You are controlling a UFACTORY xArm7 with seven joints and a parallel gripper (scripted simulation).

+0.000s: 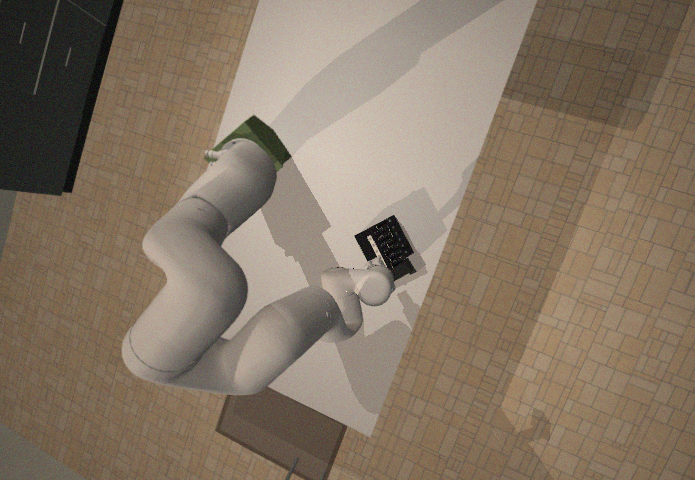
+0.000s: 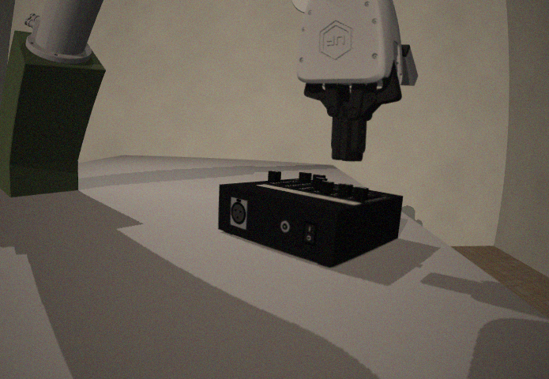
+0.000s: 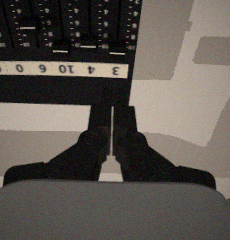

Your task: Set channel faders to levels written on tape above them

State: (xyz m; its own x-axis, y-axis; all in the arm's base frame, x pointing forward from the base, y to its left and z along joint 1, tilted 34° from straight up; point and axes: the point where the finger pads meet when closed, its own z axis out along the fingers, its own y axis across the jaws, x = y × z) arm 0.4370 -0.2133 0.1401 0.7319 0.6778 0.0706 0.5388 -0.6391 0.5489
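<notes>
Now: the master fader cap 4 cm behind my hand, 13 cm to the left of it and 5 cm below it.
</notes>
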